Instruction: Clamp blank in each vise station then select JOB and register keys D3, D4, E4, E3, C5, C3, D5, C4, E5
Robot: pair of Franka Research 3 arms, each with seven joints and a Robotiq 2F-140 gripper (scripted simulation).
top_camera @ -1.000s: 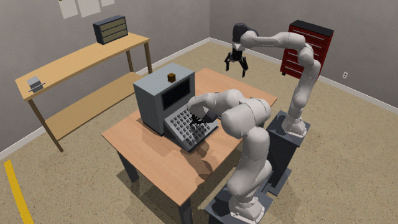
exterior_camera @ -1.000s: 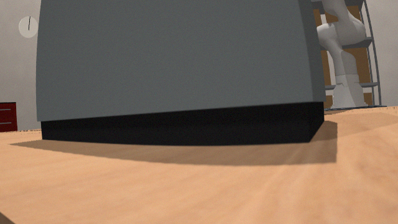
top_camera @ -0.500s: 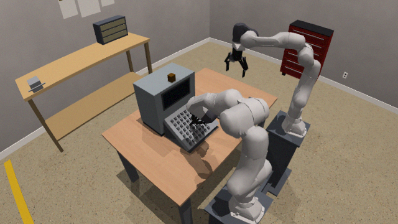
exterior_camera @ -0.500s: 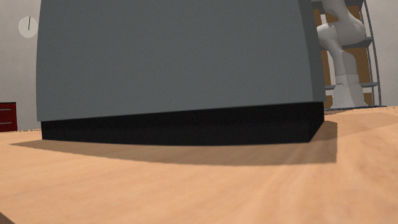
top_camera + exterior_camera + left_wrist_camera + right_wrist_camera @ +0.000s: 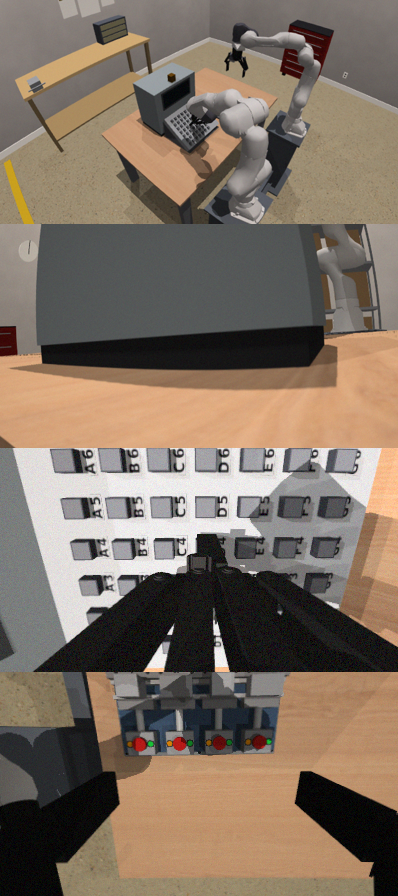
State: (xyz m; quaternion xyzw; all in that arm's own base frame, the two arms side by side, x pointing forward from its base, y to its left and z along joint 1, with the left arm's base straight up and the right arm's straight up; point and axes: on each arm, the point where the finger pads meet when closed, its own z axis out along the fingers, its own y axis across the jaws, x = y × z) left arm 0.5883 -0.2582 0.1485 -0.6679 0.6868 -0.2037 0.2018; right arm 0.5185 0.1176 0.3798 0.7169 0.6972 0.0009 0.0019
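Observation:
The e4 key is 50 mm below my left hand and 10 mm behind it. From my left hand the other things lie so: d5 key 40 mm to the right, 30 mm below, 20 mm ahead; d4 key 30 mm below, 20 mm ahead; c4 key 50 mm ahead, 10 mm below.

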